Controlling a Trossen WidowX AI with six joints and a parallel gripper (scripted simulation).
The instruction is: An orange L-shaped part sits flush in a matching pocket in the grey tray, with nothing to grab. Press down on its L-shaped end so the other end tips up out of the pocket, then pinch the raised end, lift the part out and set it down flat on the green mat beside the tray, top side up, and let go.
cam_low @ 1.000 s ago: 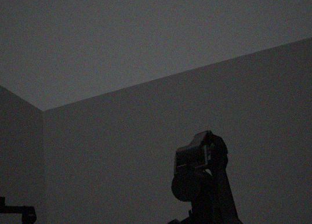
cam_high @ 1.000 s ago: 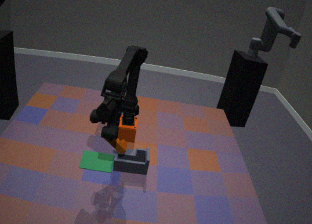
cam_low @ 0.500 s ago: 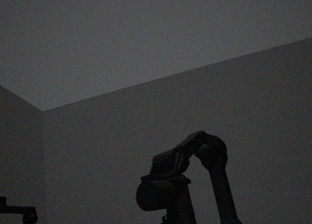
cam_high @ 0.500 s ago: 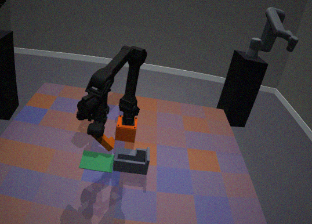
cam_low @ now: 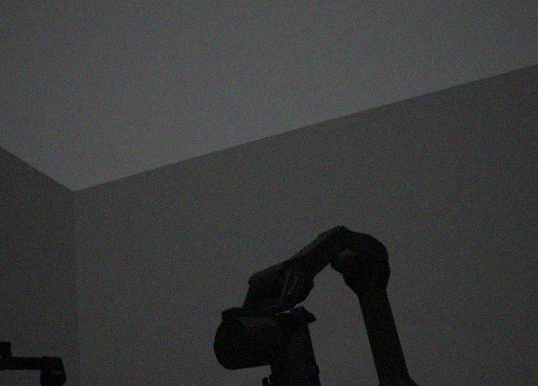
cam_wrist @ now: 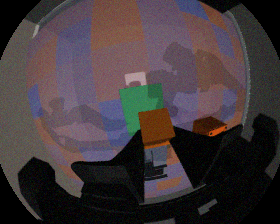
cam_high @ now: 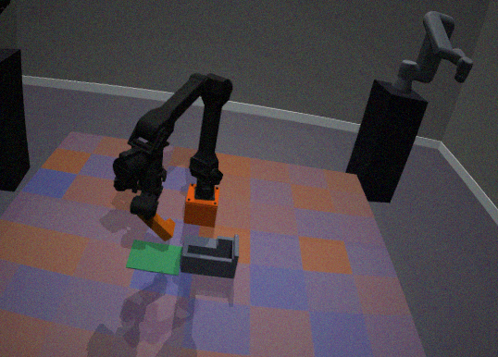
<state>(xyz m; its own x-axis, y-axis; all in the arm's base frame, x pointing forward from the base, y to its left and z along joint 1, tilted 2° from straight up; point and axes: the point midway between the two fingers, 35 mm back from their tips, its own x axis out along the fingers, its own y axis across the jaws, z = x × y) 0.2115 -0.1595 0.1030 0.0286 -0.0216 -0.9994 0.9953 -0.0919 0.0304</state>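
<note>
My gripper tip is 2 cm to the right of the green mat and 16 cm above it. From my gripper tip the other things lie so: orange L-shaped part 1 cm behind, 3 cm to the left, 3 cm below.
</note>
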